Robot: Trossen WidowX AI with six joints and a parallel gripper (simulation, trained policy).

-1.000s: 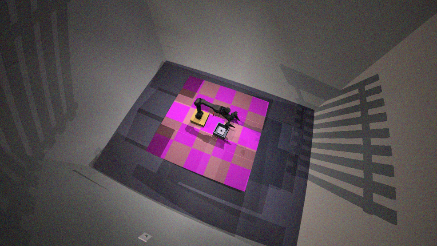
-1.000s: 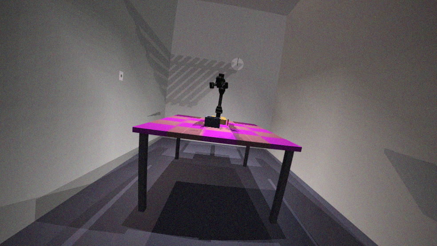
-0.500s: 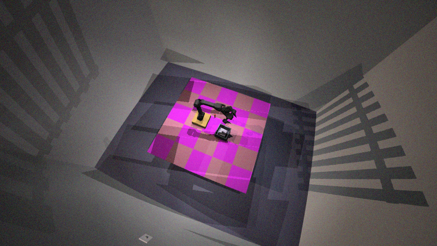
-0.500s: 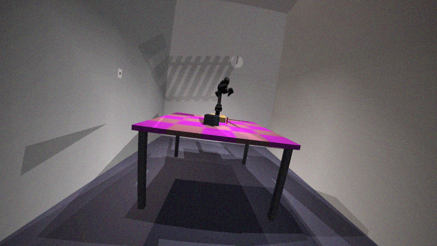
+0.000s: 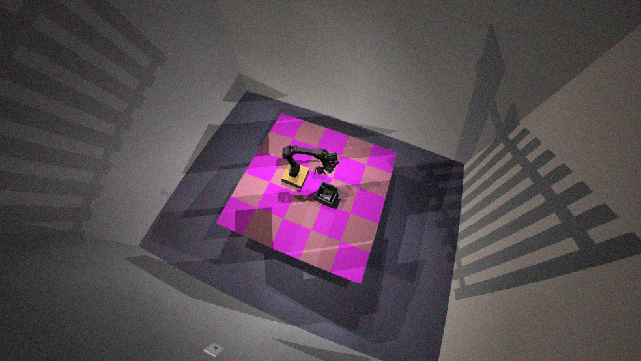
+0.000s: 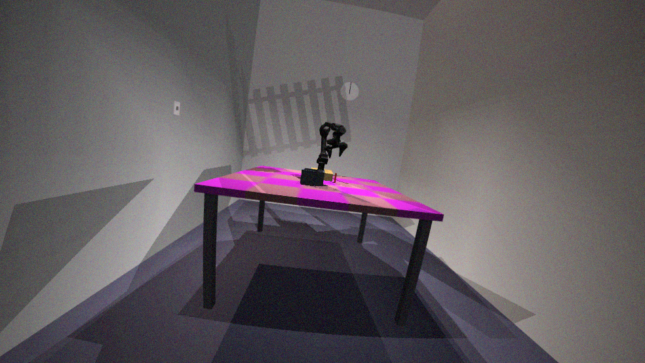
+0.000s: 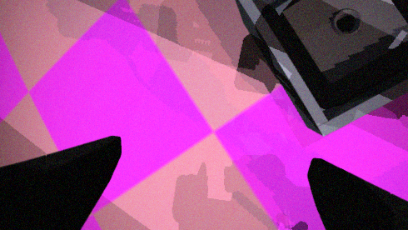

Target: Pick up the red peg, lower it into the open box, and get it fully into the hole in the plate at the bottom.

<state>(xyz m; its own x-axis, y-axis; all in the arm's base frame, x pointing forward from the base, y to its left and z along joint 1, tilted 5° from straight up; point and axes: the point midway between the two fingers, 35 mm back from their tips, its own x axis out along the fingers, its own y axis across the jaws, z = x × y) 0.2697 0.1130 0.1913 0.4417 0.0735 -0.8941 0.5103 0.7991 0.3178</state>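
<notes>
Right now the red peg is 150 mm behind my gripper tip, 30 mm to the left of it and 170 mm below it. The rest, counted from my gripper tip: dark box: 50 mm ahead, 140 mm to the right, 180 mm below.
</notes>
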